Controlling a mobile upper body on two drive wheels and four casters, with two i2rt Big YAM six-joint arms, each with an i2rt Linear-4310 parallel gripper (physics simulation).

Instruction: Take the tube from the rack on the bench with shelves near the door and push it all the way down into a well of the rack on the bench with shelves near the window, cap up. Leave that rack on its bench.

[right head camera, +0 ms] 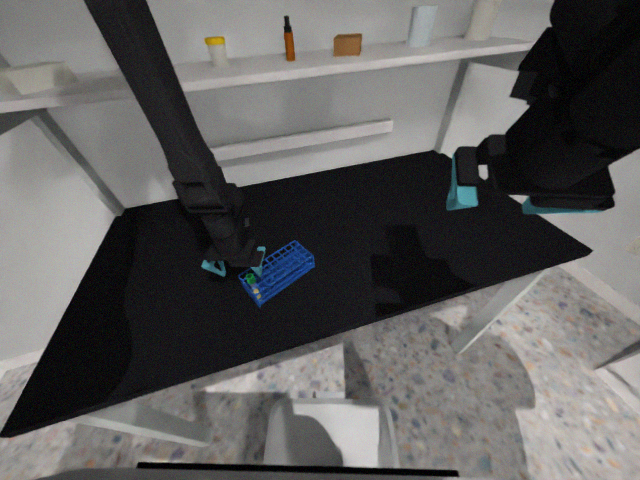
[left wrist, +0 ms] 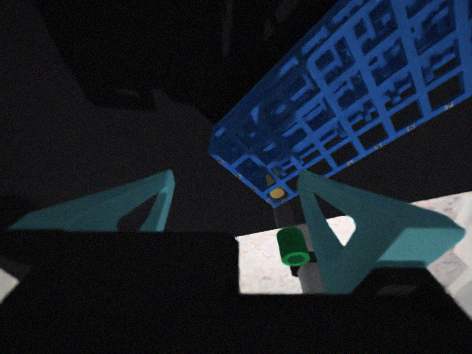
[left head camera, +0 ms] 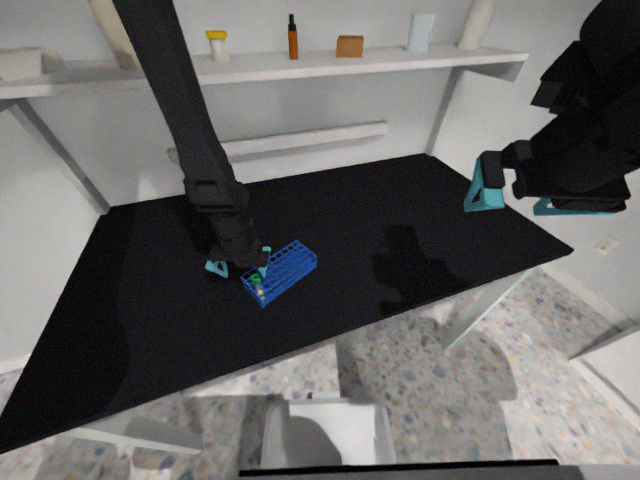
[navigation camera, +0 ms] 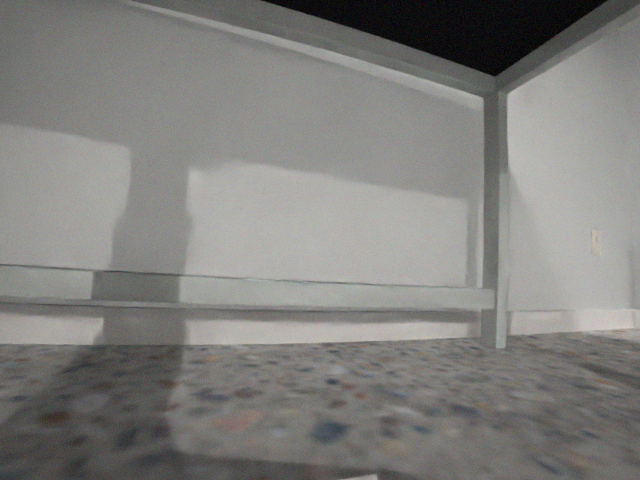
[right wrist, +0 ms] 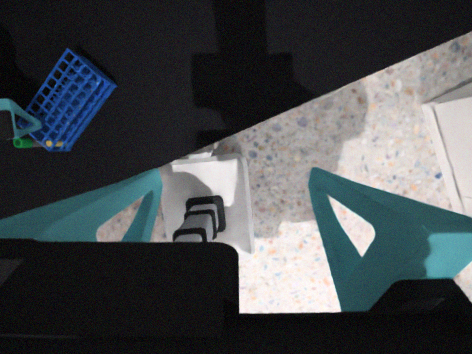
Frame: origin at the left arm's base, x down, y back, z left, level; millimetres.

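Seen in the pictures: left gripper, fingertip midpoint: (right head camera: 242,275) (left wrist: 236,176) (left head camera: 245,275) (right wrist: 19,127); right gripper, fingertip midpoint: (right head camera: 484,207) (left head camera: 499,209) (right wrist: 235,176).
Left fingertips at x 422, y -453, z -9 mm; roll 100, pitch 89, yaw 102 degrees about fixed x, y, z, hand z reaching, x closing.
Observation:
Offsets run from my left fingertips to a thing's top centre. "*": to the spot under its first point.
A blue rack @(dx +17, dy -45, dz -81 mm) (left head camera: 290,281) (right head camera: 286,281) (left wrist: 410,30) (right wrist: 95,112) stands on the black bench. A tube with a green cap @(dx -45, dy +37, dz -39 mm) (left head camera: 255,279) (right head camera: 250,279) (left wrist: 293,245) (right wrist: 22,143) stands cap up in its left end well, the cap above the rack top. My left gripper (left head camera: 242,273) (right head camera: 240,273) (left wrist: 236,176) is open at that end, one finger close beside the cap; contact cannot be told. Its finger covers part of the rack in the head views. My right gripper (left head camera: 509,210) (right head camera: 494,209) (right wrist: 235,176) is open and empty, high over the right side. No door or window shows.
A shelf @(* dx -379, dy -303, dz -55 mm) (left head camera: 258,73) (right head camera: 263,76) behind the bench holds a yellow-capped jar @(* dx -410, dy -424, dz +59 mm) (left head camera: 219,49), an amber bottle @(* dx -418, dy -460, dz -132 mm) (left head camera: 293,43), a brown box @(* dx -408, dy -496, dz -289 mm) (left head camera: 349,46) and other containers. A bench leg @(* dx +581, dy -767, dz -758 mm) (navigation camera: 494,217) shows in the navigation view. My robot's pale base is below the front edge.

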